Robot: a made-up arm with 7 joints. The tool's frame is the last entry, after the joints. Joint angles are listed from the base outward. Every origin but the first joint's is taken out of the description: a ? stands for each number. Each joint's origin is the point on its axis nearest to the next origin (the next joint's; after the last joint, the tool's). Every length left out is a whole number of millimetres.
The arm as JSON. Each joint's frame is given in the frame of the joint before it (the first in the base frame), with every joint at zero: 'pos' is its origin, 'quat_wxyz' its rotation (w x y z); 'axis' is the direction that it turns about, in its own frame. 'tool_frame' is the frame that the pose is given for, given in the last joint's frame.
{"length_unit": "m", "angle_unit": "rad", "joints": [
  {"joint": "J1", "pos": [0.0, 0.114, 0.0], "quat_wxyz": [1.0, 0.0, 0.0, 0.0], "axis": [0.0, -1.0, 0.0]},
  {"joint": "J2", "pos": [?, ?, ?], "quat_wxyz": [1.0, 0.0, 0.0, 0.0], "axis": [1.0, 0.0, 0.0]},
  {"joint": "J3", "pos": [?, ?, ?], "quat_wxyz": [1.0, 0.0, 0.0, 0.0], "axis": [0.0, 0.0, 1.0]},
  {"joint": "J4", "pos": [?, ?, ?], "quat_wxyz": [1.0, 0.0, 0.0, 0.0], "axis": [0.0, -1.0, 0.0]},
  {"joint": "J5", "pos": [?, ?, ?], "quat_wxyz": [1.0, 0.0, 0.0, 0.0], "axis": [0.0, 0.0, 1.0]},
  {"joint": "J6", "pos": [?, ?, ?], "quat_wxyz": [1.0, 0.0, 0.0, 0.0], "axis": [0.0, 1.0, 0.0]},
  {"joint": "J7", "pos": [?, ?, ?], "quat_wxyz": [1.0, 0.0, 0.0, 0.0], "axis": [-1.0, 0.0, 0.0]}
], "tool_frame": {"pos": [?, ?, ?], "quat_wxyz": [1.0, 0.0, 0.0, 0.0]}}
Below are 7 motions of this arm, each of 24 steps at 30 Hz.
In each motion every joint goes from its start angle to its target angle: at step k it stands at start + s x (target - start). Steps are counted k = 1, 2, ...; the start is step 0. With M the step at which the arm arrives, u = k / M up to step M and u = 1 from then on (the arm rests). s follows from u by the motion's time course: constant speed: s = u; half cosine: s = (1 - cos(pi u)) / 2; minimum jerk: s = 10 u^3 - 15 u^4 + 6 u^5.
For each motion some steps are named. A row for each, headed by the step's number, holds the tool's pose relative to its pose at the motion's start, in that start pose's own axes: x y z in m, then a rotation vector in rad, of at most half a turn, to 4 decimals.
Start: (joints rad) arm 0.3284 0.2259 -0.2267 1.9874 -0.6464 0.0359 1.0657
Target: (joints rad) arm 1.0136 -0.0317 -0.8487 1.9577 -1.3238 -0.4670 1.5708
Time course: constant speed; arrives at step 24
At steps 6, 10, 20, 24:
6: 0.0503 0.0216 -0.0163 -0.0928 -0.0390 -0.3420
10: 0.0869 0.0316 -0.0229 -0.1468 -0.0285 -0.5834
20: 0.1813 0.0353 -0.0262 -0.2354 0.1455 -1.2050
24: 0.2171 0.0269 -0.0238 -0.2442 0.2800 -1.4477

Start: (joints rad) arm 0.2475 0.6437 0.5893 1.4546 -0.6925 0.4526 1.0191
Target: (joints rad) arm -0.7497 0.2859 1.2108 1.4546 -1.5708 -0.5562 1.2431
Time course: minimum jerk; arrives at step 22
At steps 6, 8, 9, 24:
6: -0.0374 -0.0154 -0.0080 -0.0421 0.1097 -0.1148
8: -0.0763 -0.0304 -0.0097 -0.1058 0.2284 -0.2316
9: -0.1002 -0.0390 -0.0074 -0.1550 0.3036 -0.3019
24: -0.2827 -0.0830 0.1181 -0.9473 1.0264 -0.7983

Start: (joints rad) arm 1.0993 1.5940 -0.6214 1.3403 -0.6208 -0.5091 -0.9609
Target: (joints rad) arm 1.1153 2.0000 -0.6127 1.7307 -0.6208 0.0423 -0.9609
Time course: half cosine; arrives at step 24
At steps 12, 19, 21, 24:
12: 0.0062 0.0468 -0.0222 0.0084 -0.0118 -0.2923
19: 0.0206 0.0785 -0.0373 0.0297 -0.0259 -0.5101
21: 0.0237 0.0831 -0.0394 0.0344 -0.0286 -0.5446
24: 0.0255 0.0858 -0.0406 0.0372 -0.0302 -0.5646

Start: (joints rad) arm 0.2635 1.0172 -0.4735 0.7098 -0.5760 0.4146 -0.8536
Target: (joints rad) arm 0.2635 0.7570 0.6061 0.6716 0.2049 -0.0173 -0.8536
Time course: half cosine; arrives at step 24
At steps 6, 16, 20, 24:
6: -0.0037 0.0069 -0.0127 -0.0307 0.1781 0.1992
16: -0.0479 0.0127 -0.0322 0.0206 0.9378 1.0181
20: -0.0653 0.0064 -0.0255 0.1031 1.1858 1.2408
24: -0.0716 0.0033 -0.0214 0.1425 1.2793 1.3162

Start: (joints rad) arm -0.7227 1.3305 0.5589 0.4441 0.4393 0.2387 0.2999
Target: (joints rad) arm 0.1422 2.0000 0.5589 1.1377 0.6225 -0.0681 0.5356
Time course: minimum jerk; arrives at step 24
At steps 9, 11, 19, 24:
9: 0.1287 0.0316 0.0590 -0.0282 -0.5119 0.0279
11: 0.1794 0.0561 0.1117 -0.0117 -0.7739 0.0140
19: 0.2296 0.1347 0.3508 0.2259 -1.5530 -0.2149
24: 0.2229 0.1399 0.3815 0.2746 -1.6282 -0.2645

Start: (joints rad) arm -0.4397 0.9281 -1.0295 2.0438 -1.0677 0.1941 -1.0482
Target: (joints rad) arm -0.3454 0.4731 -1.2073 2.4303 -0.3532 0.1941 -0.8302
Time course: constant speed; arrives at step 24
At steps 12, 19, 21, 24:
12: 0.0595 0.0335 -0.0707 0.1195 0.2777 0.4923
19: 0.0847 0.0684 -0.1041 0.1635 0.3582 0.8247
21: 0.0905 0.0799 -0.1121 0.1724 0.3686 0.9239
24: 0.0978 0.0983 -0.1225 0.1825 0.3731 1.0753

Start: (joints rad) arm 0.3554 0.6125 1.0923 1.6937 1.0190 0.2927 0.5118
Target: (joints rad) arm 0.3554 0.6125 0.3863 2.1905 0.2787 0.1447 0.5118
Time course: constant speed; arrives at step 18
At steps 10, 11, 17, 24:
10: -0.0494 -0.1112 -0.0437 -0.3709 0.2075 -0.3506
11: -0.0537 -0.1230 -0.0447 -0.4122 0.2149 -0.3830
17: -0.0733 -0.1934 -0.0389 -0.6651 0.2077 -0.5602
24: -0.0753 -0.2047 -0.0361 -0.7070 0.1979 -0.5863

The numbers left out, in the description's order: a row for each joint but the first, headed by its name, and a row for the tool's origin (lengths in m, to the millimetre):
J2: 0.0 0.0 0.0
J3: 0.0 0.0 -0.203
J4: 0.0 0.0 0.0
J5: 0.0 0.0 -0.279
J6: 0.0 0.0 0.0
J7: 0.0 0.0 0.0
tool: 0.0 0.0 0.0

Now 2 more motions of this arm.
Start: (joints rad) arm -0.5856 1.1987 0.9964 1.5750 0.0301 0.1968 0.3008
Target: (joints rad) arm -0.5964 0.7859 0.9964 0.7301 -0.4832 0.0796 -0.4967
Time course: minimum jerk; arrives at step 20
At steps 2, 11, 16, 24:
2: -0.0029 -0.0003 0.0000 0.0075 0.0095 0.0004
11: -0.1932 -0.0622 0.0565 0.3604 0.6425 -0.1412
16: -0.2734 -0.1294 0.1417 0.4002 0.9502 -0.3485
24: -0.2827 -0.1419 0.1588 0.3938 0.9923 -0.3878

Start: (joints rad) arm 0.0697 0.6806 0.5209 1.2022 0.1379 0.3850 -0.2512
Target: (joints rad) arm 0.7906 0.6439 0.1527 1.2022 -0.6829 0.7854 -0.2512
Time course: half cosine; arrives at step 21
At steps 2, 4, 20, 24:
2: 0.0039 -0.0021 0.0000 0.0023 -0.0041 -0.0104
4: 0.0156 -0.0081 0.0003 0.0110 -0.0164 -0.0404
20: 0.2007 -0.0397 0.0419 0.4230 -0.2104 -0.3476
24: 0.2018 -0.0395 0.0424 0.4271 -0.2114 -0.3484

